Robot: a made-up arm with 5 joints.
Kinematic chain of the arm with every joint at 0, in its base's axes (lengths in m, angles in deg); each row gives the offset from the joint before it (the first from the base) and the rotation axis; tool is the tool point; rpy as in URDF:
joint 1: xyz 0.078 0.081 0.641 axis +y
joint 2: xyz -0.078 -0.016 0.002 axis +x
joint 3: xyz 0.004 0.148 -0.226 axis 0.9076 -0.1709 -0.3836
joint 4: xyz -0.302 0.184 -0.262 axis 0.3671 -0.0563 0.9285
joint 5: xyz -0.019 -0.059 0 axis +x
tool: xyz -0.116 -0.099 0.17 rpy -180 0 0
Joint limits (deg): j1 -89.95..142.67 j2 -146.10..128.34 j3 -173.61..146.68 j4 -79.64..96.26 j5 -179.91..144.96
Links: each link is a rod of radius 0.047 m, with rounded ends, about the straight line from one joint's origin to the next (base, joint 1, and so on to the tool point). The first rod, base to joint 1, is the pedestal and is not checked.
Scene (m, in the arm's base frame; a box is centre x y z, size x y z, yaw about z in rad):
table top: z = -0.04
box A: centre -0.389 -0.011 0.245 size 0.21 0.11 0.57 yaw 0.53
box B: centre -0 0.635 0.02 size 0.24 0.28 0.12 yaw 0.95
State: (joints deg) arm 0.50 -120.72 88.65 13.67 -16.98
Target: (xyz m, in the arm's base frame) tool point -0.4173 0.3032 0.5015
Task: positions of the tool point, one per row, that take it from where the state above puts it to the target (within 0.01 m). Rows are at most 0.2 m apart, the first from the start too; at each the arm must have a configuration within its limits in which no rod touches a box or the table.
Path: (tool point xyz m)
1: -0.2755 -0.2301 0.2675
2: -0.2430 -0.1792 0.2023
3: -0.1920 -0.1255 0.1467
4: -0.1250 -0.0715 0.1051
5: -0.0462 -0.0199 0.0810
6: 0.0401 0.0270 0.0767
7: 0.1282 0.0667 0.0923
8: -0.0143 0.1491 0.1243
9: -0.1395 0.2175 0.2003
10: -0.2338 0.2727 0.3101
11: -0.2888 0.3161 0.4407
12: -0.3577 0.3133 0.4617
13: -0.4173 0.3032 0.5015

